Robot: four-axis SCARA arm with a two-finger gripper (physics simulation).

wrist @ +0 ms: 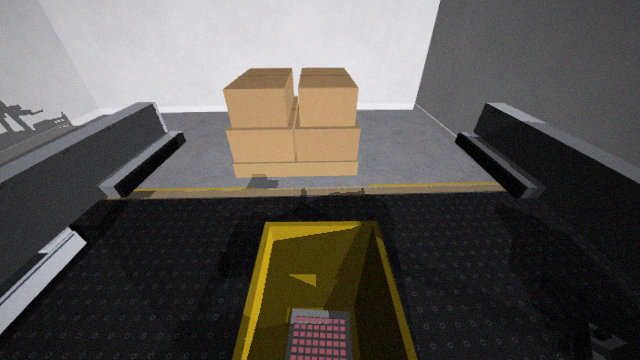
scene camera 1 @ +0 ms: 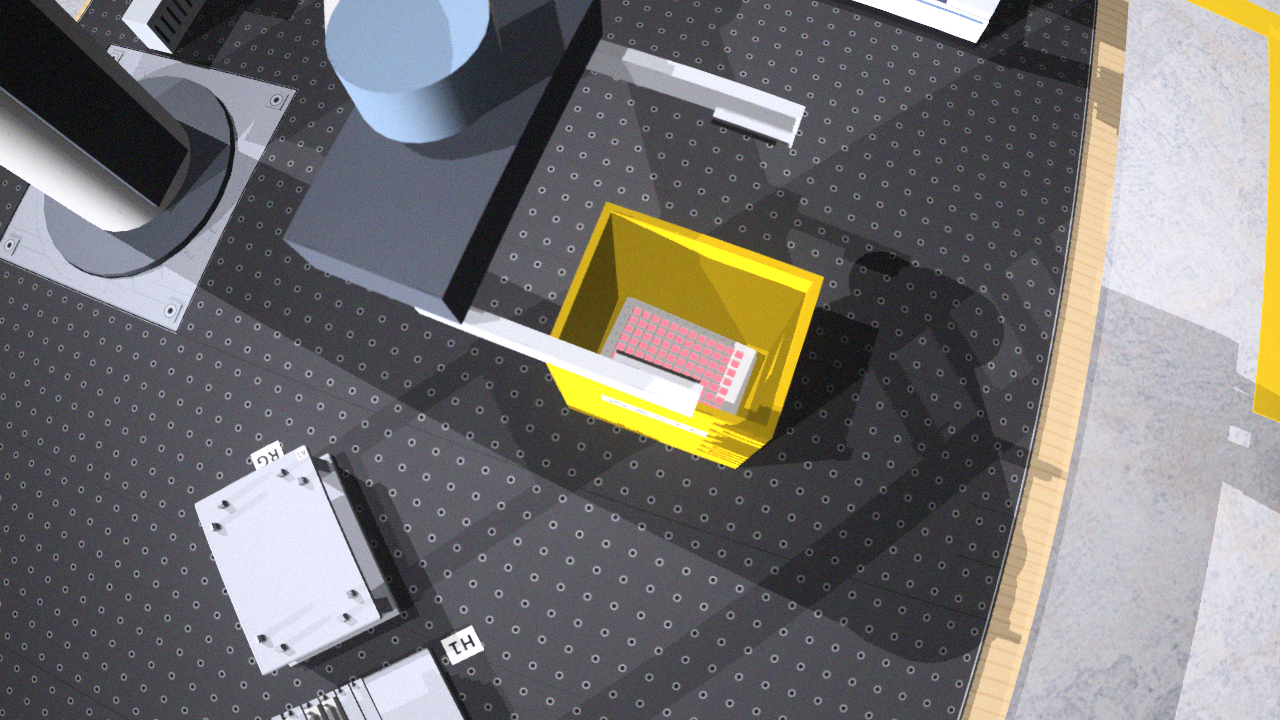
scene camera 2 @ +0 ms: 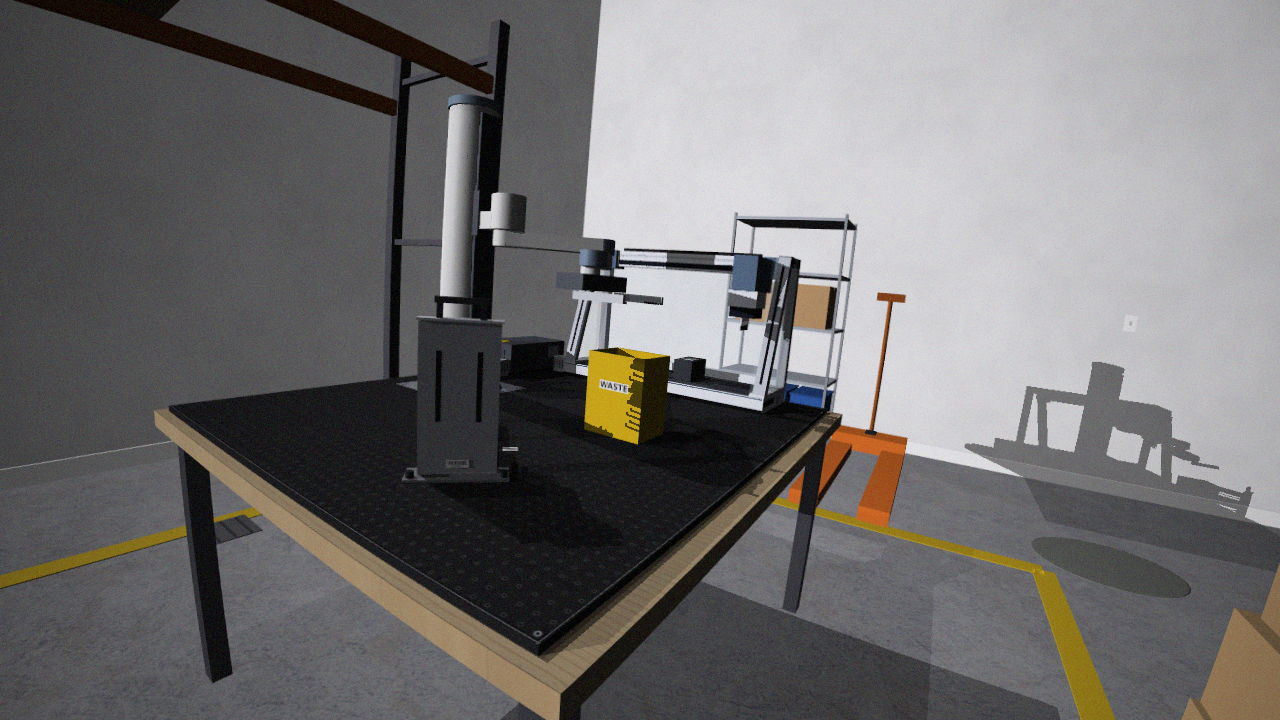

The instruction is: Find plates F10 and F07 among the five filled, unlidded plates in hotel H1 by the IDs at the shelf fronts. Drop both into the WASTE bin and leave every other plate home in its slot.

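Frame: origin at the arm's base, x ahead, y left, z up, level; centimetres.
Where they show: gripper, fingertip midpoint: [wrist: 320, 121] [scene camera 1: 752, 253] [scene camera 2: 644, 300]; arm's base, origin of the base link: [scene camera 1: 143, 178].
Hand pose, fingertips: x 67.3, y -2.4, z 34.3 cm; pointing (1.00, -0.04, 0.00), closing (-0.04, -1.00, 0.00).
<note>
Each offset is from my fingertips to the top centre of the thing. "spot": to the spot under its first point. Level surfaces: height alone.
The yellow WASTE bin {dx -2.7, dy -0.2, dz -13.1 cm} [scene camera 1: 572, 394] [scene camera 2: 613, 407] [wrist: 252, 310] stands upright on the dark perforated table. A pale plate {dx -3.0, dy +0.3, dz -29.5 cm} [scene camera 1: 675, 340] [wrist: 320, 342] with pink wells lies inside, low in the bin. Its ID cannot be read, and I cannot tell whether another plate is under it. My gripper [scene camera 1: 747, 264] [scene camera 2: 657, 300] [wrist: 320, 121] is open and empty above the bin, its two long pale fingers wide apart. Part of hotel H1 {spot: dx -15.8, dy -34.9, dz -32.3 cm} [scene camera 1: 407, 689] shows at the bottom edge of scene camera 1, beside its H1 label {spot: dx -12.7, dy -29.3, dz -33.0 cm} [scene camera 1: 461, 643]; its shelf fronts are not readable.
A pale block {dx -28.9, dy -27.6, dz -26.1 cm} [scene camera 1: 286, 559] with short pegs, labelled RG, stands near H1. A grey tower {spot: dx -8.2, dy -46.7, dz -17.9 cm} [scene camera 2: 459, 394] with a black handle stands on the table {dz -33.0 cm} [scene camera 2: 358, 447]. A gantry frame [scene camera 2: 781, 335] stands behind the bin. Cardboard boxes [wrist: 295, 145] are stacked on the floor past the table edge.
</note>
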